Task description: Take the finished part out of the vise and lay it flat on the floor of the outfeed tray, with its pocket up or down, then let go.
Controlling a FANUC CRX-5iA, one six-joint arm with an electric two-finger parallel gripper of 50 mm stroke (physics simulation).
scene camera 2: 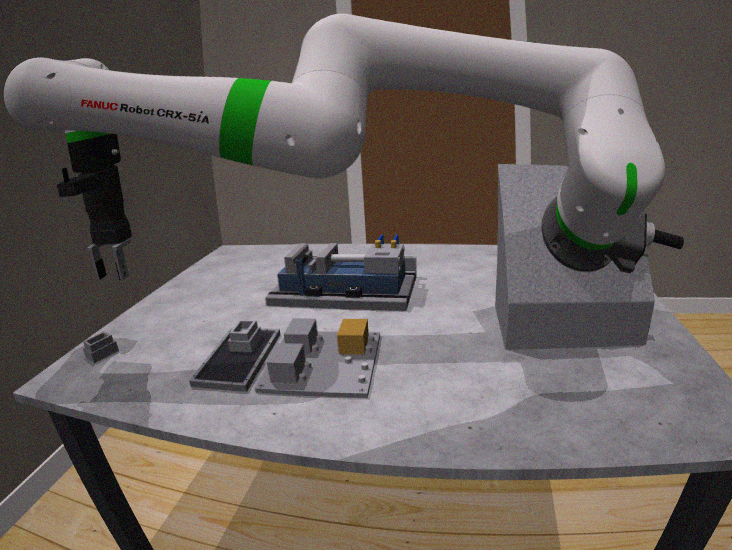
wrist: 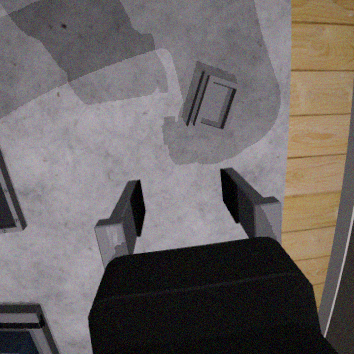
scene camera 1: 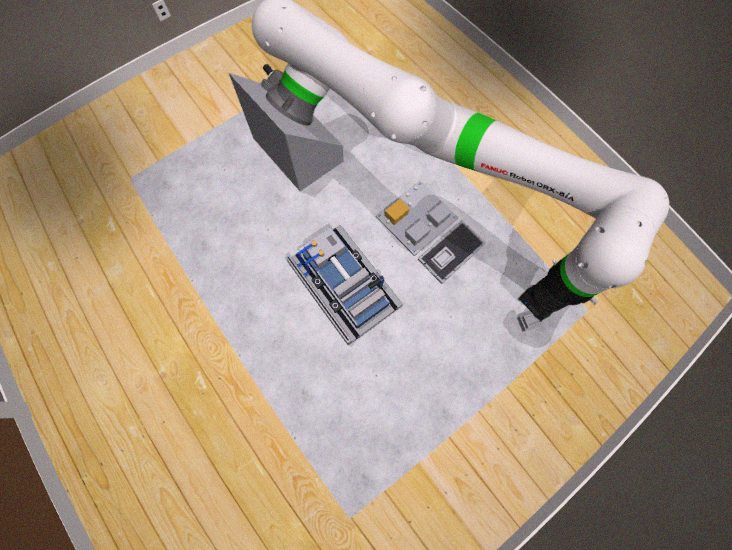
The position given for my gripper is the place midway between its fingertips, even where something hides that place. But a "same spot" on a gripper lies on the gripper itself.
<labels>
my gripper: scene camera 2; wrist; scene camera 1 529, 305
same spot on my gripper: (scene camera 2: 121, 266) = (wrist: 122, 192)
</labels>
